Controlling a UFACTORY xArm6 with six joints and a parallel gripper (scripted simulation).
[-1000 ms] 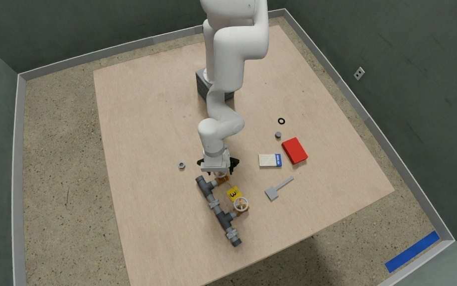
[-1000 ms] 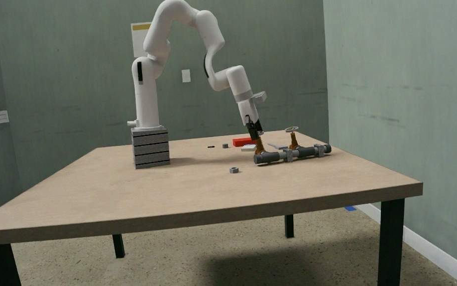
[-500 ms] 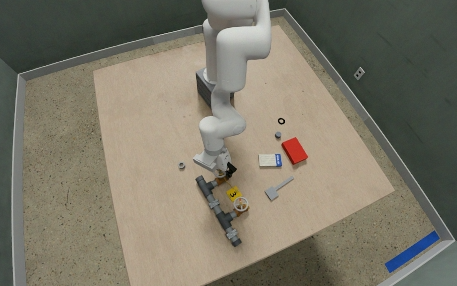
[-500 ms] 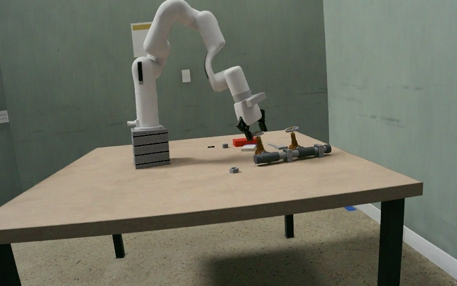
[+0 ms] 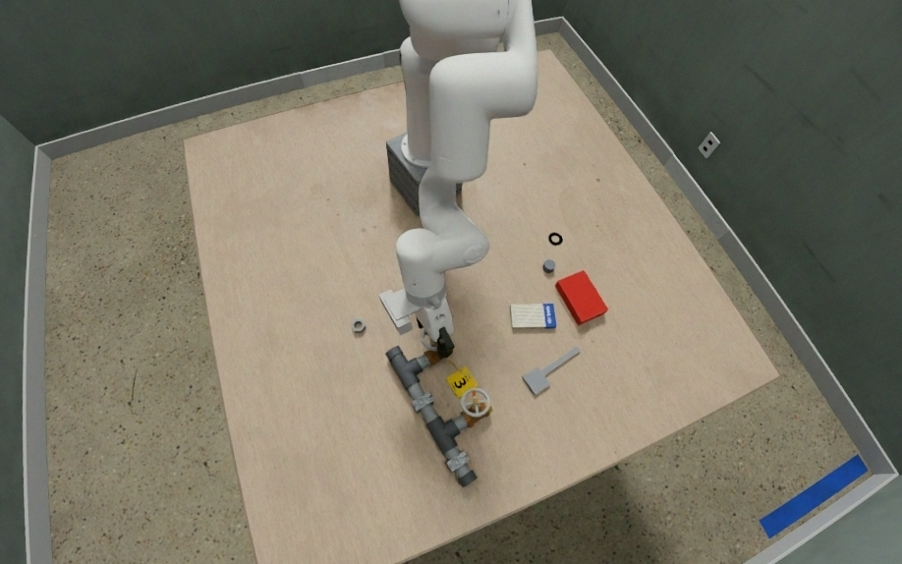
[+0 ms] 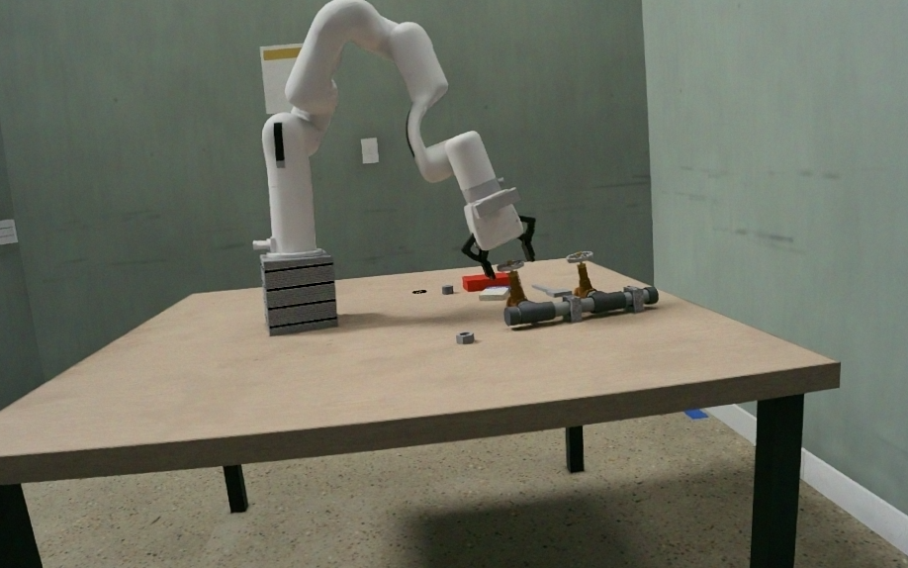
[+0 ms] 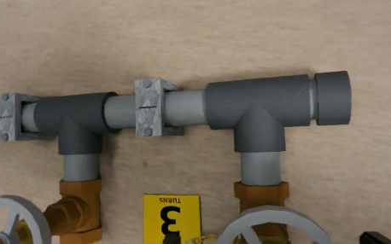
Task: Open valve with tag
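The yellow tag is 110 mm below my hand, 90 mm ahead of it and 40 mm to the left of it. Also, from my hand: grey scraper (220 mm to the left, 160 mm ahead, 110 mm below); then white card (260 mm to the left, 100 mm below, 30 mm ahead); then red block (390 mm to the left, 100 mm below, 40 mm ahead).
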